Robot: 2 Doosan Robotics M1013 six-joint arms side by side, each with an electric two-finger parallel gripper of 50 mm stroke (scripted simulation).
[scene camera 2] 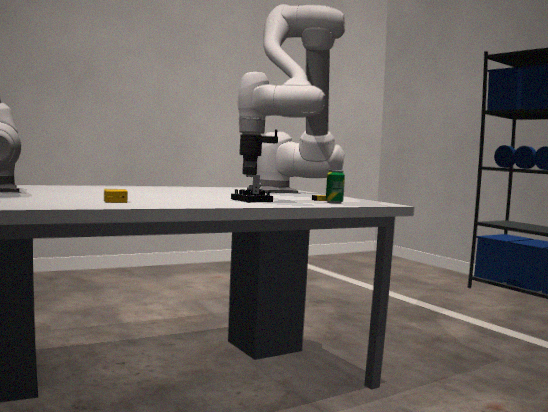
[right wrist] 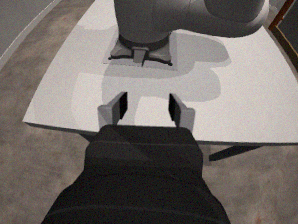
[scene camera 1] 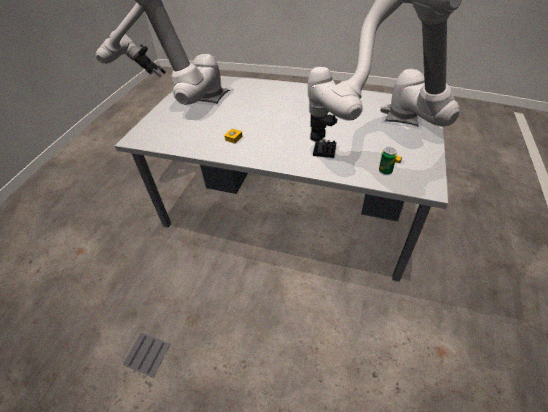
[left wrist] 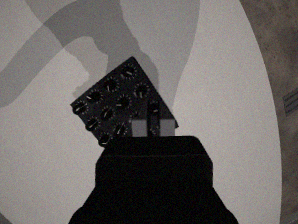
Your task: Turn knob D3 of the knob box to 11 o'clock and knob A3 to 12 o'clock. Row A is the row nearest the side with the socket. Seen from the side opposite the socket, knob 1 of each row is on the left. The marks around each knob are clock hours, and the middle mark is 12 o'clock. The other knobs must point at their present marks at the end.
Labels:
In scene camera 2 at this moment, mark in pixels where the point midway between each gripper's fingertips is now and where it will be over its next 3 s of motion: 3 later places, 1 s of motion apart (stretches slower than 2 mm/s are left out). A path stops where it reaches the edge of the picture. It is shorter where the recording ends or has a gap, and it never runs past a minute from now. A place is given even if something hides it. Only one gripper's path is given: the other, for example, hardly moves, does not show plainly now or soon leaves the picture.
My left gripper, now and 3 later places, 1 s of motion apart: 255, 193; 252, 180; 243, 176; 243, 184

